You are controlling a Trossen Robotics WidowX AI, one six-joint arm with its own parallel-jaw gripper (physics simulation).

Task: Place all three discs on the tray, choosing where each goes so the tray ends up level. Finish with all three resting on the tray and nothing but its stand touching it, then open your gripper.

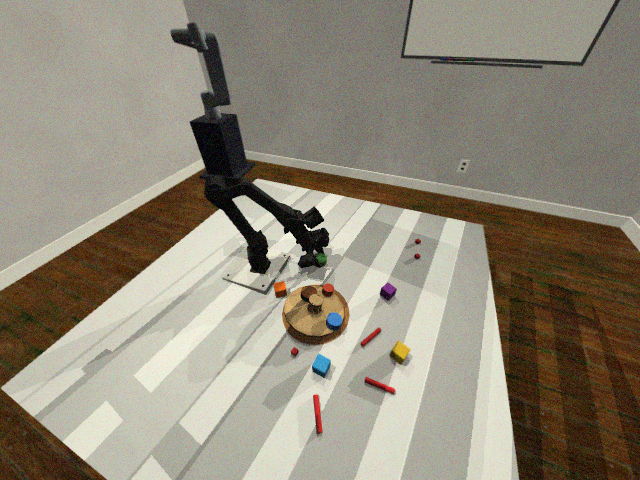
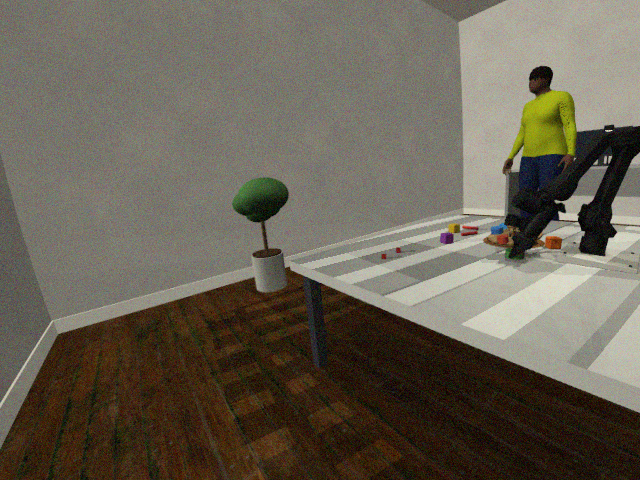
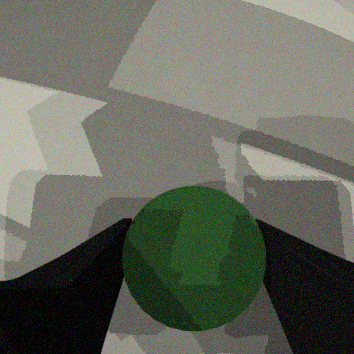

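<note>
My gripper [image 1: 313, 260] [image 3: 190, 226] is shut on the green disc [image 1: 321, 259] [image 3: 194, 270], with one finger against each side of it. The disc is low at the table, behind the tray; I cannot tell whether it touches the table. The round wooden tray [image 1: 299, 319] [image 2: 488, 240] has a knob at its centre. The red disc [image 1: 327, 289] [image 2: 502, 238] rests on its back part, and the blue disc [image 1: 334, 320] rests on its front right part. A dark brown round piece [image 1: 308, 293] is on its back left part. The tray's exact tilt is hard to tell.
An orange cube [image 1: 280, 288] [image 2: 553, 242] stands between the arm's base plate and the tray. A purple cube [image 1: 388, 291] [image 2: 446, 238], yellow cube [image 1: 400, 351] [image 2: 453, 227], blue cube [image 1: 321, 365], red sticks [image 1: 370, 336] and small red cubes [image 1: 294, 351] [image 2: 383, 256] lie around.
</note>
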